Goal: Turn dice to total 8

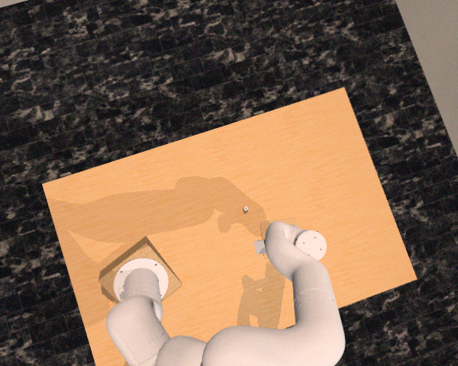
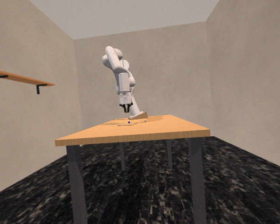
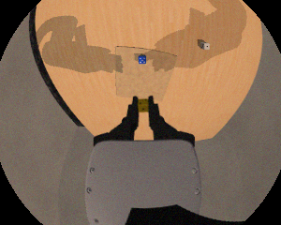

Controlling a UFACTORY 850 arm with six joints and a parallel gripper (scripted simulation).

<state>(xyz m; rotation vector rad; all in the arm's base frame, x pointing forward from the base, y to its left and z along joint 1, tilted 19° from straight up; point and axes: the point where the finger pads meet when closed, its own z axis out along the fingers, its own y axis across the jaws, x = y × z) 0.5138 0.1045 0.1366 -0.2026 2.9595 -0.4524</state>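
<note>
Right now my hand is 120 mm above the tan mat. From my hand the other things lie so: white die (140 mm to the left, 120 mm below, 110 mm behind); blue die (110 mm below, 50 mm behind, 10 mm to the right); yellow die (10 mm below).
</note>
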